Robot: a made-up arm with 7 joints. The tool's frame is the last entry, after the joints.
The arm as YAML. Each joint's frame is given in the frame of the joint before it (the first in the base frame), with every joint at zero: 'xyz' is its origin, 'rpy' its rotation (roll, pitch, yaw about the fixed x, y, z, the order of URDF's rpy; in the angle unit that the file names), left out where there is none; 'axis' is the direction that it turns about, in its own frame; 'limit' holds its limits. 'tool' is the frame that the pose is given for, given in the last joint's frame.
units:
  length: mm
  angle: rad
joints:
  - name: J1
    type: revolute
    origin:
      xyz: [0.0, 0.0, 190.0]
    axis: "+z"
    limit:
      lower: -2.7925
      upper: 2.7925
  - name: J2
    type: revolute
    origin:
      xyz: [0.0, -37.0, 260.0]
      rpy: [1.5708, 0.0, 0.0]
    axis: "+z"
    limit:
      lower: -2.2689
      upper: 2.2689
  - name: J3
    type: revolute
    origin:
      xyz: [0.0, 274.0, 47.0]
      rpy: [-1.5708, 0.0, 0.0]
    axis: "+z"
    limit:
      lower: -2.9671
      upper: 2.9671
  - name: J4
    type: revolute
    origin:
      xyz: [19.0, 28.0, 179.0]
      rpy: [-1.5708, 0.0, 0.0]
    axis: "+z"
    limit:
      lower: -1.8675
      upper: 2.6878
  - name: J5
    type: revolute
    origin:
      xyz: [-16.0, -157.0, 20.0]
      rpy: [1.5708, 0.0, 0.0]
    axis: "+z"
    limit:
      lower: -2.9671
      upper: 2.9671
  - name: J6
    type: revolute
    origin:
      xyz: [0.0, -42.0, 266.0]
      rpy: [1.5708, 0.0, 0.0]
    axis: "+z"
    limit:
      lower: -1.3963
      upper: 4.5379
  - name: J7
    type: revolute
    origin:
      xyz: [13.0, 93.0, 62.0]
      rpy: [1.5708, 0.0, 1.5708]
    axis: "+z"
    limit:
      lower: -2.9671
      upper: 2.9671
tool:
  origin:
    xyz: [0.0, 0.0, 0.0]
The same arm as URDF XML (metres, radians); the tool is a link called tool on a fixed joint. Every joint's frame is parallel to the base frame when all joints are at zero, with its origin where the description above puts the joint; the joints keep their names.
<robot name="arm">
  <joint name="J1" type="revolute">
    <parent link="base_link"/>
    <child link="link1"/>
    <origin xyz="0.0000 0.0000 0.1900" rpy="0.0000 0.0000 0.0000"/>
    <axis xyz="0 0 1"/>
    <limit lower="-2.7925" upper="2.7925"/>
  </joint>
  <joint name="J2" type="revolute">
    <parent link="link1"/>
    <child link="link2"/>
    <origin xyz="0.0000 -0.0370 0.2600" rpy="0.0000 0.0000 0.0000"/>
    <axis xyz="0 -1 0"/>
    <limit lower="-2.2689" upper="2.2689"/>
  </joint>
  <joint name="J3" type="revolute">
    <parent link="link2"/>
    <child link="link3"/>
    <origin xyz="0.0000 -0.0470 0.2740" rpy="0.0000 0.0000 0.0000"/>
    <axis xyz="0 0 1"/>
    <limit lower="-2.9671" upper="2.9671"/>
  </joint>
  <joint name="J4" type="revolute">
    <parent link="link3"/>
    <child link="link4"/>
    <origin xyz="0.0190 0.0280 0.1790" rpy="0.0000 0.0000 0.0000"/>
    <axis xyz="0 1 0"/>
    <limit lower="-1.8675" upper="2.6878"/>
  </joint>
  <joint name="J5" type="revolute">
    <parent link="link4"/>
    <child link="link5"/>
    <origin xyz="-0.0160 0.0200 0.1570" rpy="0.0000 0.0000 0.0000"/>
    <axis xyz="0 0 1"/>
    <limit lower="-2.9671" upper="2.9671"/>
  </joint>
  <joint name="J6" type="revolute">
    <parent link="link5"/>
    <child link="link6"/>
    <origin xyz="0.0000 -0.0420 0.2660" rpy="0.0000 0.0000 0.0000"/>
    <axis xyz="0 -1 0"/>
    <limit lower="-1.3963" upper="4.5379"/>
  </joint>
  <joint name="J7" type="revolute">
    <parent link="link6"/>
    <child link="link7"/>
    <origin xyz="0.0130 -0.0620 0.0930" rpy="0.0000 0.0000 0.0000"/>
    <axis xyz="1 0 0"/>
    <limit lower="-2.9671" upper="2.9671"/>
  </joint>
  <joint name="tool_joint" type="fixed">
    <parent link="link7"/>
    <child link="tool"/>
    <origin xyz="0.0000 0.0000 0.0000" rpy="-3.1416 -1.5708 0.0000"/>
  </joint>
  <link name="base_link"/>
  <link name="link1"/>
  <link name="link2"/>
  <link name="link3"/>
  <link name="link4"/>
  <link name="link5"/>
  <link name="link6"/>
  <link name="link7"/>
  <link name="tool"/>
</robot>

